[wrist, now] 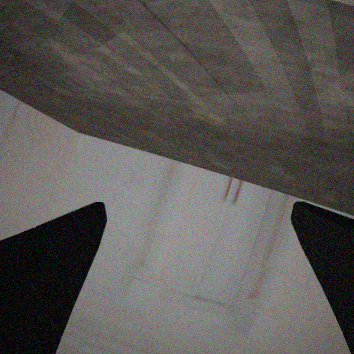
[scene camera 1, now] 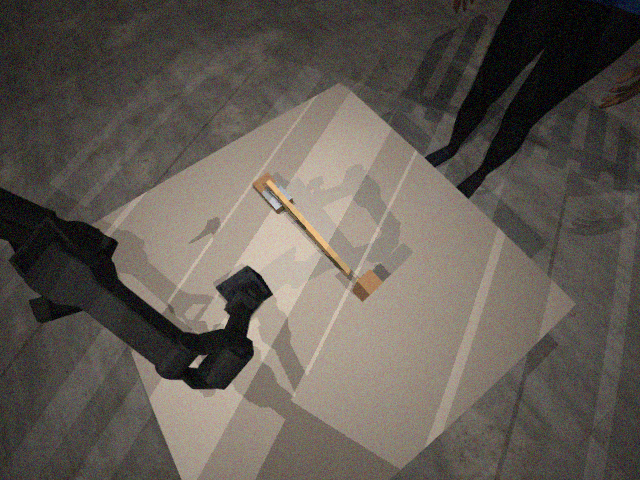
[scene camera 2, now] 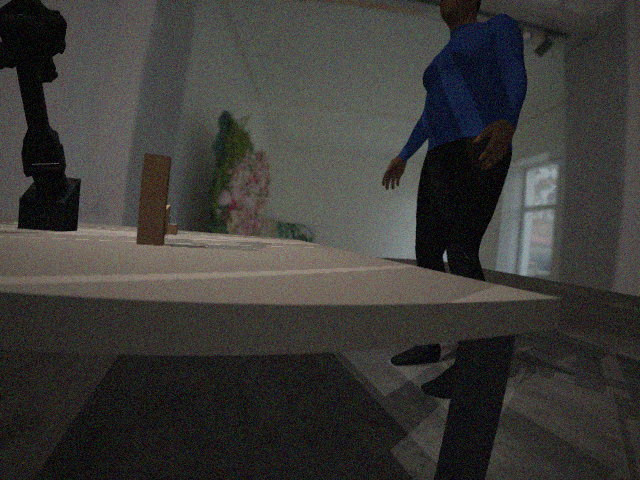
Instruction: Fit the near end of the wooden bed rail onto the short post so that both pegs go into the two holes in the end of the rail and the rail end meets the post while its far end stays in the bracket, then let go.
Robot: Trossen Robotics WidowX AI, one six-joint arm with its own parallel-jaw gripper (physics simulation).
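Where they show: gripper, between the fingertips: [wrist: 200, 212] [scene camera 2: 7, 72]; arm's base, origin of its link: [scene camera 1: 247, 291] [scene camera 2: 52, 191].
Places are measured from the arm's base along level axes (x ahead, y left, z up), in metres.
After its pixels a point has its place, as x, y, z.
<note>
The wooden bed rail [scene camera 1: 311, 231] {0.279, 0.010, -0.023} lies diagonally in scene camera 1. Its far end rests at the grey metal bracket [scene camera 1: 272, 200] {0.272, 0.223, -0.065} beside a brown block [scene camera 1: 262, 181] {0.299, 0.318, -0.067}. Its near end is beside the short brown post [scene camera 1: 369, 283] {0.263, -0.247, 0.079} [scene camera 2: 154, 198] {0.269, -0.270, -0.008}, with a small gap visible between them. The post stands upright in scene camera 2. The pegs and holes are too small and dark to make out. My gripper [wrist: 200, 212] {-0.226, 0.180, 0.354} is open and empty in the wrist view, facing the wall and floor, away from the rail; I cannot make out its fingers in the scene cameras.
My black base [scene camera 1: 245, 288] {0.017, -0.030, 0.111} [scene camera 2: 49, 206] {0.005, -0.033, -0.041} stands on the pale table [scene camera 1: 413, 330] {0.291, -0.444, -0.101} [scene camera 2: 310, 286] {0.436, -0.654, -0.101}, left of the rail in scene camera 1. My folded arm [scene camera 1: 124, 310] {-0.062, -0.066, 0.446} reaches toward the upper left. A person [scene camera 1: 511, 98] [scene camera 2: 460, 155] stands beyond the table edge.
</note>
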